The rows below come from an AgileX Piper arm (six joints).
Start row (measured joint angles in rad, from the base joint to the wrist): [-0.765, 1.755, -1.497, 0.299, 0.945, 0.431]
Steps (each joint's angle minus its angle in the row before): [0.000, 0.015, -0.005, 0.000, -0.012, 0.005]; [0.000, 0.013, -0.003, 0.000, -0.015, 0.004]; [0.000, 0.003, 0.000, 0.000, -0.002, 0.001]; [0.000, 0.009, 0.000, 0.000, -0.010, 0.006]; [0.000, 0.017, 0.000, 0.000, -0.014, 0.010]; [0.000, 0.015, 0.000, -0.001, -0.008, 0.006]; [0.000, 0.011, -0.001, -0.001, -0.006, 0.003]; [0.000, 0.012, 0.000, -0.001, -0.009, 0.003]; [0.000, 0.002, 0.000, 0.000, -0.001, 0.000]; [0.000, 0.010, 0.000, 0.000, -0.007, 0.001]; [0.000, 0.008, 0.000, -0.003, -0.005, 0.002]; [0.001, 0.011, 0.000, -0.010, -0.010, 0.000]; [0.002, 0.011, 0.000, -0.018, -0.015, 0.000]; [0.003, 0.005, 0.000, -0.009, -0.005, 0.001]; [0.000, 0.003, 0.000, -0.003, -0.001, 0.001]
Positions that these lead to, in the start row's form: [-0.765, 1.770, -1.502, 0.299, 0.933, 0.436]; [-0.765, 1.783, -1.505, 0.299, 0.918, 0.440]; [-0.765, 1.786, -1.505, 0.299, 0.916, 0.441]; [-0.765, 1.795, -1.505, 0.299, 0.906, 0.447]; [-0.765, 1.812, -1.505, 0.299, 0.892, 0.457]; [-0.765, 1.827, -1.505, 0.298, 0.884, 0.463]; [-0.765, 1.838, -1.506, 0.297, 0.878, 0.466]; [-0.765, 1.850, -1.506, 0.296, 0.869, 0.469]; [-0.765, 1.852, -1.506, 0.296, 0.868, 0.469]; [-0.765, 1.862, -1.506, 0.296, 0.861, 0.470]; [-0.765, 1.870, -1.506, 0.293, 0.856, 0.472]; [-0.764, 1.881, -1.506, 0.283, 0.846, 0.472]; [-0.762, 1.892, -1.506, 0.265, 0.831, 0.472]; [-0.759, 1.897, -1.506, 0.256, 0.826, 0.473]; [-0.759, 1.900, -1.506, 0.253, 0.825, 0.474]
